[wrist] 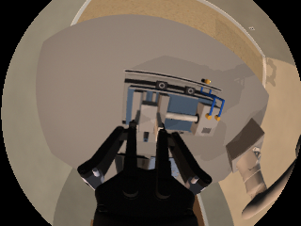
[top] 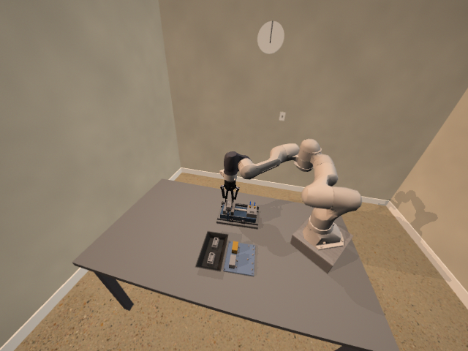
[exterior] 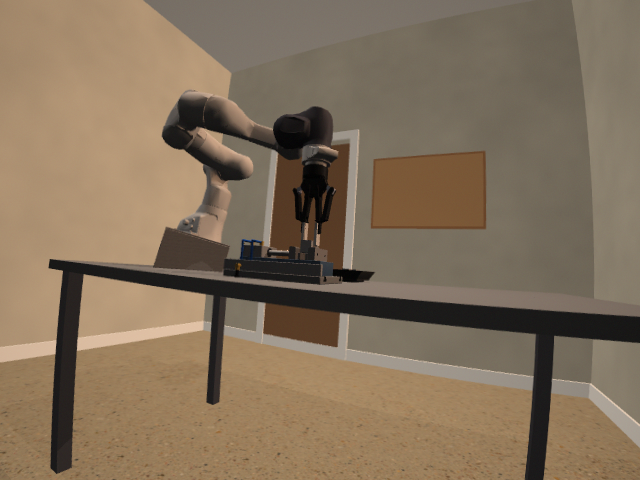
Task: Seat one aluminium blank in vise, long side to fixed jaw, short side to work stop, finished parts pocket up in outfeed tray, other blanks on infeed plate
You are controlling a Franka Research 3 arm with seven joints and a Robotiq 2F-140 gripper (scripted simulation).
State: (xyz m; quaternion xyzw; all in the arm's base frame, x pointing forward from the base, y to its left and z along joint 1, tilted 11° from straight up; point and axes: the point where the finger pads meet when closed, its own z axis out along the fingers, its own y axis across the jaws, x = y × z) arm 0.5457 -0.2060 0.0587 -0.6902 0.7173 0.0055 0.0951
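Right now the vise is 10 cm below my hand and 7 cm behind it. The rest, counted from my hand: brass blank (28 cm to the left, 11 cm below, 8 cm behind).
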